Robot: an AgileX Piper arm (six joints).
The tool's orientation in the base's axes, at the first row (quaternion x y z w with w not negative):
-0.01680 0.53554 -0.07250 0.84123
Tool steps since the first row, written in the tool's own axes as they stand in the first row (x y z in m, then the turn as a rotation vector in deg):
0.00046 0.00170 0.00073 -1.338 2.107 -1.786
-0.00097 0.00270 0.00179 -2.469 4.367 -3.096
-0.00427 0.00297 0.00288 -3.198 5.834 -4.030
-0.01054 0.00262 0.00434 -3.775 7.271 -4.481
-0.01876 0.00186 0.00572 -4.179 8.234 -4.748
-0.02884 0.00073 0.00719 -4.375 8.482 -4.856
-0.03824 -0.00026 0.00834 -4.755 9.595 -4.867
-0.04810 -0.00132 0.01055 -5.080 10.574 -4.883
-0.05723 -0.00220 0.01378 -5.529 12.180 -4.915
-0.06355 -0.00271 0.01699 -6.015 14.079 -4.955
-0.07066 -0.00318 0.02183 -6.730 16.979 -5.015
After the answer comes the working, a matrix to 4 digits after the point.
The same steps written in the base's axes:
0.00103 0.00158 -0.00028 -1.951 2.359 0.219
0.00149 0.00272 0.00135 -3.370 4.817 0.438
0.00113 0.00339 0.00475 -4.364 6.416 0.540
-0.00019 0.00385 0.01104 -4.862 7.940 0.714
-0.00244 0.00418 0.01910 -5.171 8.962 0.861
-0.00542 0.00440 0.02890 -5.325 9.240 0.965
-0.00840 0.00468 0.03794 -5.377 10.395 1.184
-0.01061 0.00491 0.04785 -5.425 11.409 1.365
-0.01158 0.00515 0.05753 -5.473 13.062 1.585
-0.01136 0.00538 0.06463 -5.514 15.010 1.804
-0.00999 0.00567 0.07313 -5.564 17.981 2.114

The tool's axes in the first row as the columns of a matrix, in the base's axes (rounded; the answer above uses it unrounded):
0.4159 0.1040 0.9035
-0.1400 0.9889 -0.0494
-0.8986 -0.1059 0.4258

